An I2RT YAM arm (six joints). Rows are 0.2 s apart.
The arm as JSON. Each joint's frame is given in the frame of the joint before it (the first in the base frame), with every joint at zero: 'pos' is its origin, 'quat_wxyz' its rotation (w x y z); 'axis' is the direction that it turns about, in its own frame. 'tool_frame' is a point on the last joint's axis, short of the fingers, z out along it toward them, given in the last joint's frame.
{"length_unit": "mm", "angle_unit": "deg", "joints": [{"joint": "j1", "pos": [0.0, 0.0, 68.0], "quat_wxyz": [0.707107, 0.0, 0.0, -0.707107], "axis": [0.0, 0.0, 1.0]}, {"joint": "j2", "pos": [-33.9, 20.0, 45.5], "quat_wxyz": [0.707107, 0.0, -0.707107, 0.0], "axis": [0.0, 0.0, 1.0]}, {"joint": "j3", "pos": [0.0, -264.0, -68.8], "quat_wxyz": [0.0, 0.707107, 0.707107, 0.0], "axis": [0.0, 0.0, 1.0]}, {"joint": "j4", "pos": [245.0, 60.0, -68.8], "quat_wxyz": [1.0, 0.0, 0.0, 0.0], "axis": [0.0, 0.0, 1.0]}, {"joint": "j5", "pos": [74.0, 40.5, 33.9], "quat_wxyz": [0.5, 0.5, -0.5, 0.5], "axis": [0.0, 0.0, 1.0]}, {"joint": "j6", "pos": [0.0, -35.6, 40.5], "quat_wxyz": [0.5, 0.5, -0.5, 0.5], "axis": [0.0, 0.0, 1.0]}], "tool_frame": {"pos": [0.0, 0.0, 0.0], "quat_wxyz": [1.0, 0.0, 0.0, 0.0]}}
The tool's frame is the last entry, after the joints.
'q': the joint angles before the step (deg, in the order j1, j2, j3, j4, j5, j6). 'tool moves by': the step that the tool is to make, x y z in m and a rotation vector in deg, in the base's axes. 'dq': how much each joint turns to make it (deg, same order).
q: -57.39 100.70 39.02 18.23 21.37 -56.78
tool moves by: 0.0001 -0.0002 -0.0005 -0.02 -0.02 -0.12
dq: 0.00 0.15 0.02 0.12 0.09 0.10
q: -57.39 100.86 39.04 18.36 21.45 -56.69
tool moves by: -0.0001 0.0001 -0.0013 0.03 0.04 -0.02
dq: 0.00 0.24 -0.11 0.31 0.02 0.00
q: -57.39 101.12 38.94 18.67 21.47 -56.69
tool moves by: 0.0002 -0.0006 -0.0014 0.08 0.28 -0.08
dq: -0.01 0.40 0.12 0.10 0.18 -0.10
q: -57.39 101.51 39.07 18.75 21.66 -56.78
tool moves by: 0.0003 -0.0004 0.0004 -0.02 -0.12 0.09
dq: -0.01 0.00 0.11 -0.03 -0.13 0.00
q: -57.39 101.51 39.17 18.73 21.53 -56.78
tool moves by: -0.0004 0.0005 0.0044 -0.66 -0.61 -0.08
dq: -0.02 -0.98 -0.15 0.00 -0.06 0.17
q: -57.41 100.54 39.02 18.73 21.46 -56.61
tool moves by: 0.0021 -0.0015 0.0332 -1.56 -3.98 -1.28
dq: 0.11 -5.67 2.64 -5.93 -0.63 3.00
